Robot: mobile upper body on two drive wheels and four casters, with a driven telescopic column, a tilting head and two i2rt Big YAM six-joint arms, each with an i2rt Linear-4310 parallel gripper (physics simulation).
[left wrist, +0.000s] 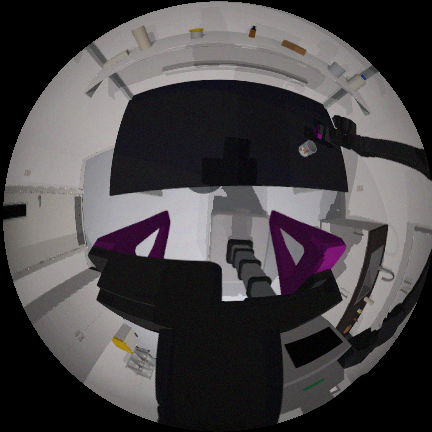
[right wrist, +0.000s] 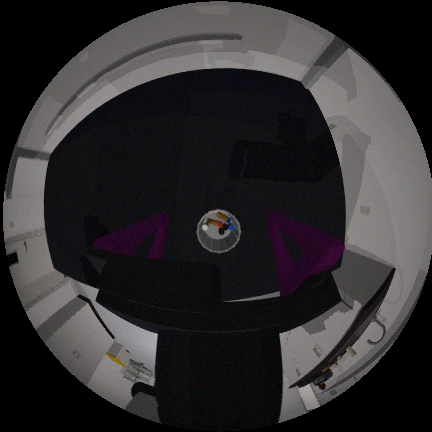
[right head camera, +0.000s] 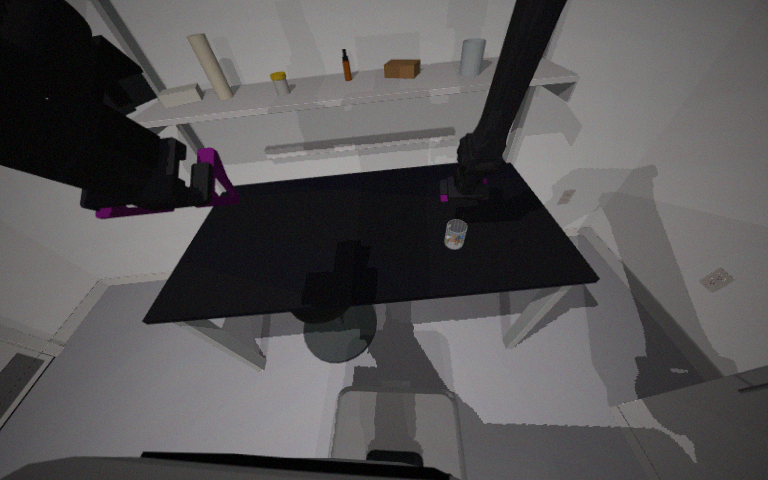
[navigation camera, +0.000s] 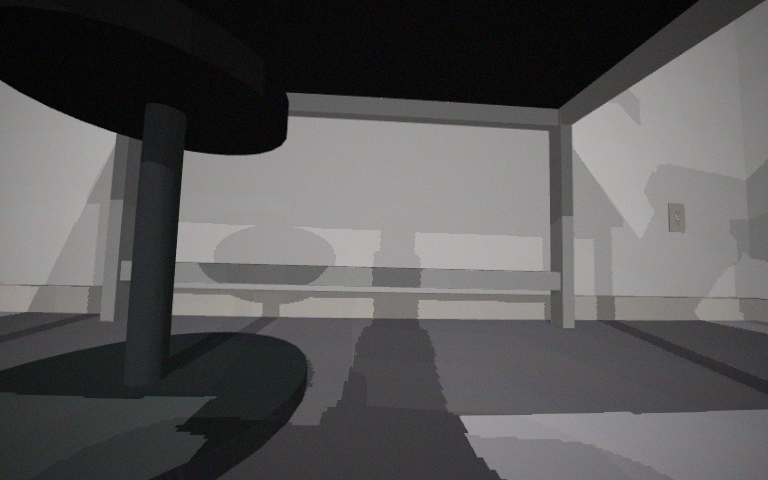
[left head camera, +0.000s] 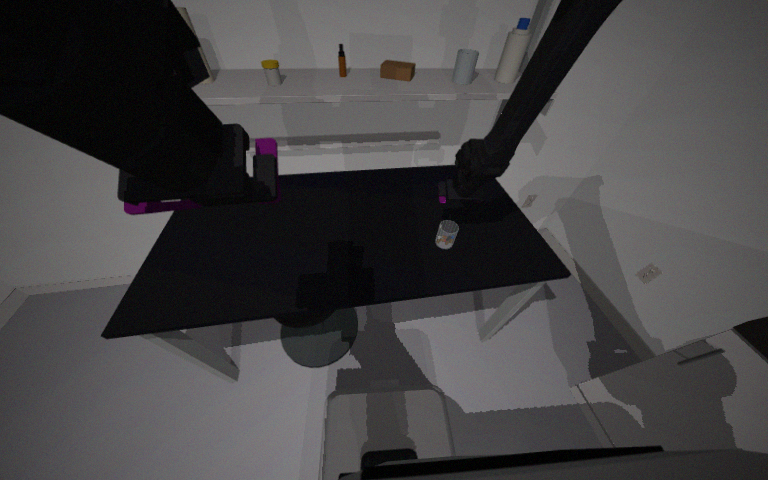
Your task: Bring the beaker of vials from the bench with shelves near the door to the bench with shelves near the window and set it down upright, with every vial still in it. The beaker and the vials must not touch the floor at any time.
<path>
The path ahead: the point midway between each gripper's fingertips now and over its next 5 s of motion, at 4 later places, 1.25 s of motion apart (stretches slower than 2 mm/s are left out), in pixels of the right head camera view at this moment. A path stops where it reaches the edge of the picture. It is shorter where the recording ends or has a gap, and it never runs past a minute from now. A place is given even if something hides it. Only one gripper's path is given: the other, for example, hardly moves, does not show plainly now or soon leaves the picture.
My left gripper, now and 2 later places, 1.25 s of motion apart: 205,203; 170,159; 101,173
</path>
